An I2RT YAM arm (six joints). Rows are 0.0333 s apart.
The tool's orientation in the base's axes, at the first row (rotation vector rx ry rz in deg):
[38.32, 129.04, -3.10]
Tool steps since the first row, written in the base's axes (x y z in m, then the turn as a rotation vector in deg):
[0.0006, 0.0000, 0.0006, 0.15, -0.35, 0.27]
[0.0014, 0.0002, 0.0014, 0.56, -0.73, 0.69]
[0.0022, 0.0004, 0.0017, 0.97, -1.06, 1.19]
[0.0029, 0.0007, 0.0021, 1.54, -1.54, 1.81]
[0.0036, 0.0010, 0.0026, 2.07, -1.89, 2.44]
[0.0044, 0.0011, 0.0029, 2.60, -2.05, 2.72]
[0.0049, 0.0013, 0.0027, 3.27, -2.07, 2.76]
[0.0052, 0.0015, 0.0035, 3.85, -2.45, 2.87]
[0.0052, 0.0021, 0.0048, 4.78, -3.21, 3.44]
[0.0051, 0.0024, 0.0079, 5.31, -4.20, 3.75]
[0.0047, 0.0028, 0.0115, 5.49, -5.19, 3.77]
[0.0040, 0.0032, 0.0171, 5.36, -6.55, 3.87]
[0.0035, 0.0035, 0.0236, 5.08, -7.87, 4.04]
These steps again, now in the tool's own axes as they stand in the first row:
[-0.0008, 0.0004, 0.0000, -0.43, -0.18, 0.00]
[-0.0017, 0.0011, -0.0001, -1.12, -0.25, 0.07]
[-0.0022, 0.0017, 0.0002, -1.85, -0.25, 0.07]
[-0.0028, 0.0023, 0.0003, -2.81, -0.29, 0.13]
[-0.0034, 0.0030, 0.0003, -3.71, -0.23, 0.13]
[-0.0040, 0.0035, 0.0007, -4.27, -0.07, 0.33]
[-0.0041, 0.0039, 0.0011, -4.69, 0.24, 0.75]
[-0.0047, 0.0044, 0.0007, -5.26, 0.21, 1.16]
[-0.0053, 0.0051, -0.0004, -6.52, 0.10, 1.56]
[-0.0073, 0.0058, -0.0027, -7.48, -0.45, 1.94]
[-0.0094, 0.0066, -0.0056, -8.04, -1.21, 2.28]
[-0.0127, 0.0075, -0.0101, -8.64, -2.43, 2.45]
[-0.0168, 0.0086, -0.0151, -9.20, -3.67, 2.46]

